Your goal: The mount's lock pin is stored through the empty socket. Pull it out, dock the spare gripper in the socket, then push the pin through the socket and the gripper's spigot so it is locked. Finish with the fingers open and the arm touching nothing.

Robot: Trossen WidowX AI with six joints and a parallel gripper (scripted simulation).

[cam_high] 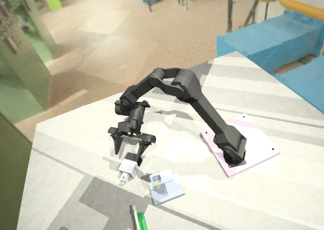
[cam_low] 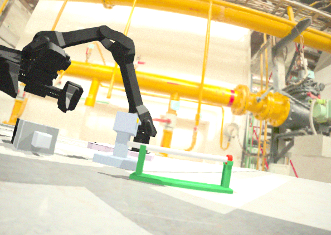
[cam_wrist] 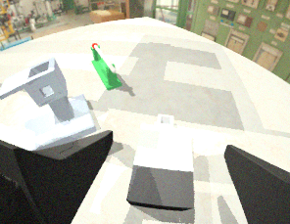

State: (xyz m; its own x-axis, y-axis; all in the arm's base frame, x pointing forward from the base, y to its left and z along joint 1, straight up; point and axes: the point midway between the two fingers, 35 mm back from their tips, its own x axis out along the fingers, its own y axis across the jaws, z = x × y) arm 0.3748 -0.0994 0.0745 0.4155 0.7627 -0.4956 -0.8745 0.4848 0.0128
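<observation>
The spare gripper lies 6 cm below my gripper tip, 1 cm to the left of it and 1 cm ahead of it. The rest, counted from my gripper tip: green cradle: 25 cm to the left, 5 cm below, 3 cm behind; then grey mount: 12 cm to the left, 12 cm behind, 3 cm below.
</observation>
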